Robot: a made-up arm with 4 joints.
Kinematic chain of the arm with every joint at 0, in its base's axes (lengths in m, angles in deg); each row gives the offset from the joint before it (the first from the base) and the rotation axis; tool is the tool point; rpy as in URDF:
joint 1: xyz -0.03 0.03 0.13 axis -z
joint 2: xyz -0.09 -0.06 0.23 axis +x
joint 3: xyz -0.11 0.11 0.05 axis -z
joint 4: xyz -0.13 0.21 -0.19 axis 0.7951 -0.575 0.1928
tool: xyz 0.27 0.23 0.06 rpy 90 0 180
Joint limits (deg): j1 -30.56..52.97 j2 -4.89..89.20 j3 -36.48..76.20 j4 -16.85..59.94
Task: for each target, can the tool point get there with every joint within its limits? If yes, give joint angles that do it. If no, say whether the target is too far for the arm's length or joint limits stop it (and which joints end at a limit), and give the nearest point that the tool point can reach.
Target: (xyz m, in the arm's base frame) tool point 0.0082 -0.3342 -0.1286
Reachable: no: joint limits stop it (at a limit: joint 1, joint 2, joint 3, joint 4) | nearest point 0.1102 -0.1788 0.1756 | short by 0.356 m
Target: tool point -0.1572 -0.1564 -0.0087
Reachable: no: joint limits stop it (at a limit: joint 1, joint 2, joint 3, joint 4) | nearest point 0.1102 -0.1788 0.1756 | short by 0.325 m
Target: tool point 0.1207 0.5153 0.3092
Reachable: yes | joints 27.11 2.76 -3.41 0.38
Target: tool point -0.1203 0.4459 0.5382
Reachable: yes | joints 2.16 8.30 5.32 35.40
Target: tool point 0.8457 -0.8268 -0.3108
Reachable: no: too far | nearest point 0.1957 -0.1124 0.1663 | short by 1.077 m
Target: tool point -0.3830 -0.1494 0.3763
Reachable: no: joint limits stop it (at a limit: joint 1, joint 2, joint 3, joint 4) | nearest point -0.1762 -0.1894 0.5696 | short by 0.286 m
